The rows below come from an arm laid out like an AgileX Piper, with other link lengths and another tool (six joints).
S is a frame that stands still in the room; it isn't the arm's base.
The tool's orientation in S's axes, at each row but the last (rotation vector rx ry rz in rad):
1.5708 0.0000 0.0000
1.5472 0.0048 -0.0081
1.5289 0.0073 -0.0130
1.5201 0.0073 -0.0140
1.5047 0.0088 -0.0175
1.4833 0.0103 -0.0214
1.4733 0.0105 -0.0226
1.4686 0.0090 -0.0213
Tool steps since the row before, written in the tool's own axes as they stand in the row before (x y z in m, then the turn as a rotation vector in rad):
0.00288 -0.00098 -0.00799 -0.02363 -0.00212 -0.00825
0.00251 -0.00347 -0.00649 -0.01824 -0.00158 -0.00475
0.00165 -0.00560 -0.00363 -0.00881 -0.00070 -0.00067
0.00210 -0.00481 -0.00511 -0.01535 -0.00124 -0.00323
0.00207 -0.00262 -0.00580 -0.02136 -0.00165 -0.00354
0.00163 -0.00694 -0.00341 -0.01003 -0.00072 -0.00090
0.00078 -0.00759 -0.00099 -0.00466 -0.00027 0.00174
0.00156 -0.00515 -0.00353 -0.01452 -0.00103 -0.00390
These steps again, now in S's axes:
0.00288 0.00799 -0.00098 -0.02363 0.00825 -0.00212
0.00249 0.00640 -0.00364 -0.01824 0.00475 -0.00154
0.00159 0.00339 -0.00577 -0.00882 0.00067 -0.00061
0.00205 0.00485 -0.00509 -0.01535 0.00323 -0.00119
0.00205 0.00560 -0.00303 -0.02137 0.00355 -0.00152
0.00151 0.00278 -0.00724 -0.01004 0.00091 -0.00059
0.00062 0.00024 -0.00766 -0.00468 -0.00172 0.00000
0.00148 0.00297 -0.00551 -0.01451 0.00390 -0.00114

